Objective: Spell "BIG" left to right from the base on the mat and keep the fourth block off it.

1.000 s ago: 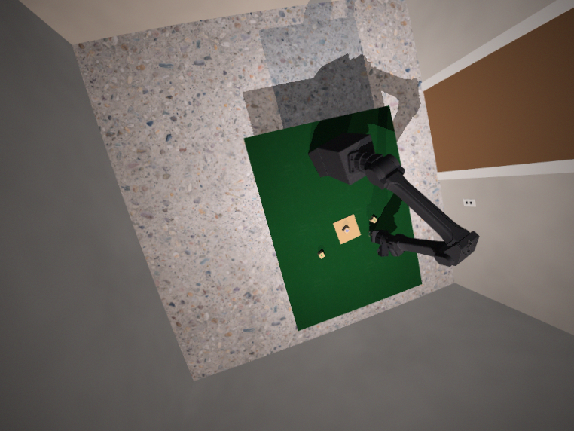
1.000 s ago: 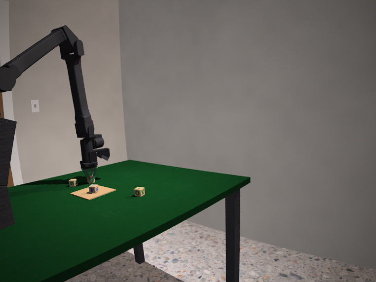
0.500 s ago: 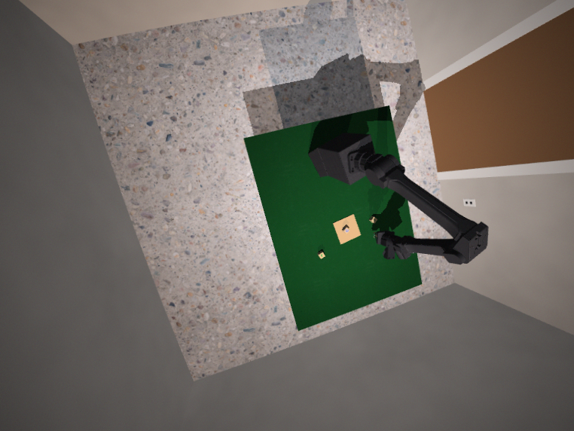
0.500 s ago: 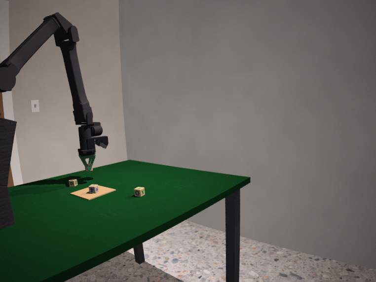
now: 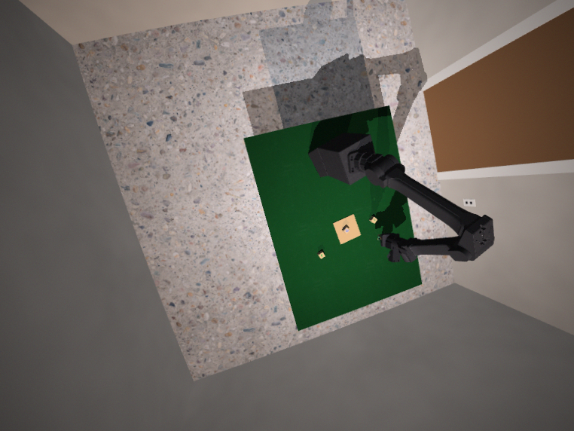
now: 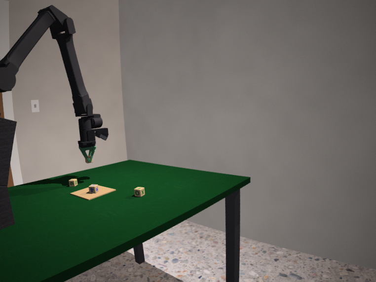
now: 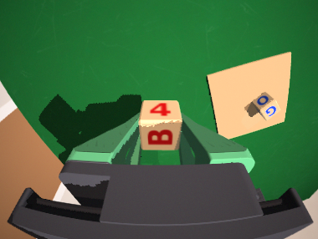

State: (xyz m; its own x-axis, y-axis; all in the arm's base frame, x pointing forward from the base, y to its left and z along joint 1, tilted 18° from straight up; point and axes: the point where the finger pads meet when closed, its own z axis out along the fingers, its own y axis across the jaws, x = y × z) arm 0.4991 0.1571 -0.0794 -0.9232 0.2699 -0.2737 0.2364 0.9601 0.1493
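Right now the B block is right at my hand. Also, from my hand: I block 80 mm behind, 30 mm to the left, 100 mm below; tan mat 70 mm behind, 140 mm to the right, 110 mm below.
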